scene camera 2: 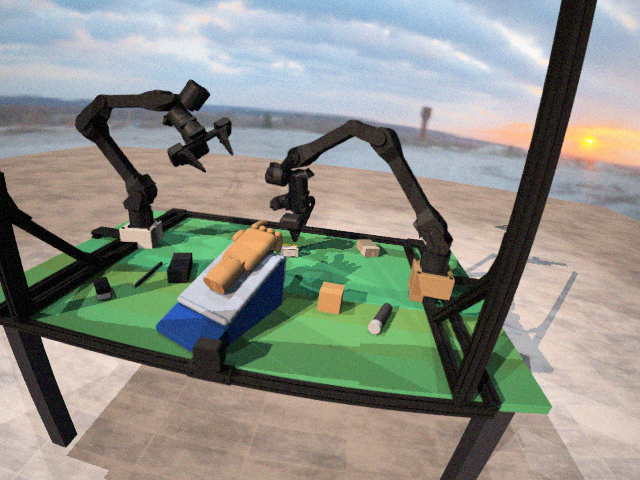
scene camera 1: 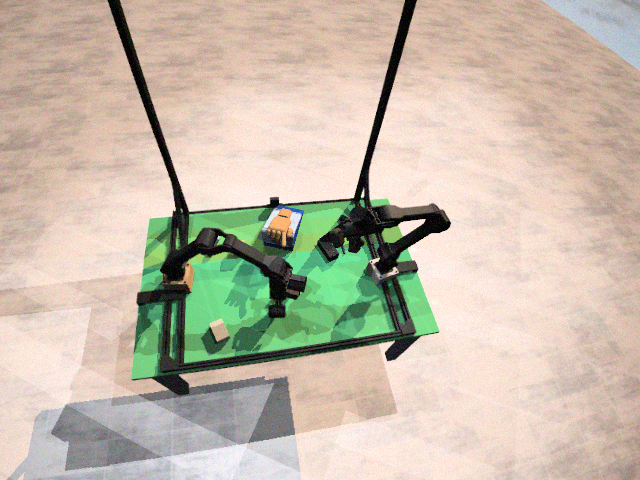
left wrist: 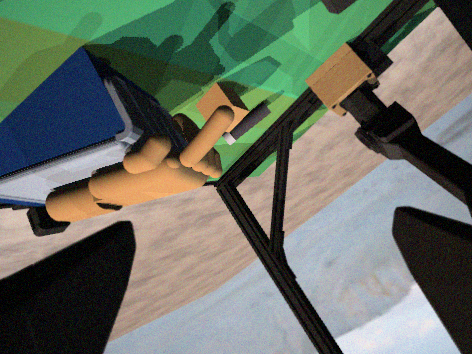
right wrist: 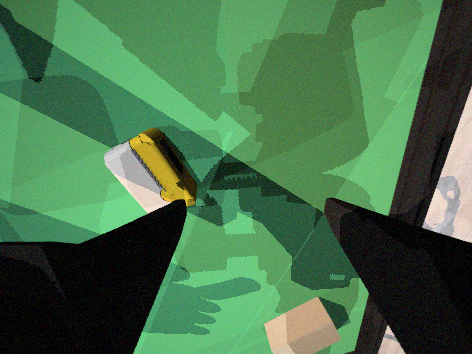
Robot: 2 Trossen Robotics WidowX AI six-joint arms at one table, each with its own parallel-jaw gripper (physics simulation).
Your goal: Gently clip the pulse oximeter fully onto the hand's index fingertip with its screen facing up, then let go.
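Frame: origin at the left arm's base, x down, y back, z left, level; metres.
Seen in the pictures: left gripper, fingertip midpoint: [scene camera 2: 219, 162] [scene camera 1: 324, 236] [left wrist: 264, 227]; right gripper, fingertip midpoint: [scene camera 2: 299, 234] [right wrist: 255, 205]; left arm's base, origin of the base link: [scene camera 2: 141, 224] [scene camera 1: 383, 266]; right arm's base, origin of the base link: [scene camera 2: 433, 269] [scene camera 1: 176, 273] [left wrist: 355, 96].
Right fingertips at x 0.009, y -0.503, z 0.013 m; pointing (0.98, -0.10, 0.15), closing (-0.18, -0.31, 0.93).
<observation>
Offsets run from my right fingertips to a thing's top centre.
The yellow-and-white pulse oximeter @[dx +0.018, dy +0.031, dz -0.054 m] [scene camera 2: 290, 251] [right wrist: 162, 170] lies on the green table on its side, its dark screen facing sideways; the right gripper hides it in scene camera 1. The tan hand [scene camera 1: 280, 225] [scene camera 2: 250, 248] [left wrist: 150, 185] rests on a sloped stand, its index finger [left wrist: 207, 136] stretched out and bare. My right gripper [scene camera 1: 285, 298] [scene camera 2: 294, 228] [right wrist: 255, 205] is open and empty, pointing down above the table; in its wrist view the oximeter lies beside and beyond the left-hand fingertip, outside the gap. My left gripper [scene camera 1: 342, 249] [scene camera 2: 217, 162] [left wrist: 264, 227] is open and empty, raised beside the hand.
The blue stand [scene camera 2: 258, 304] [left wrist: 65, 110] holds the hand. A beige block @[dx +0.020, dy -0.234, dz +0.004 m] [scene camera 1: 219, 330] [scene camera 2: 368, 248] [right wrist: 302, 327], an orange block @[dx +0.000, dy -0.062, dz -0.337 m] [scene camera 2: 330, 298] [left wrist: 215, 107], a dark cylinder @[dx +0.022, dy -0.168, dz -0.397 m] [scene camera 2: 380, 318] [left wrist: 250, 122], a black block @[dx +0.015, dy +0.320, dz -0.205 m] [scene camera 2: 179, 267] and a thin pen @[dx +0.041, dy +0.400, dz -0.232 m] [scene camera 2: 147, 274] lie around.
</observation>
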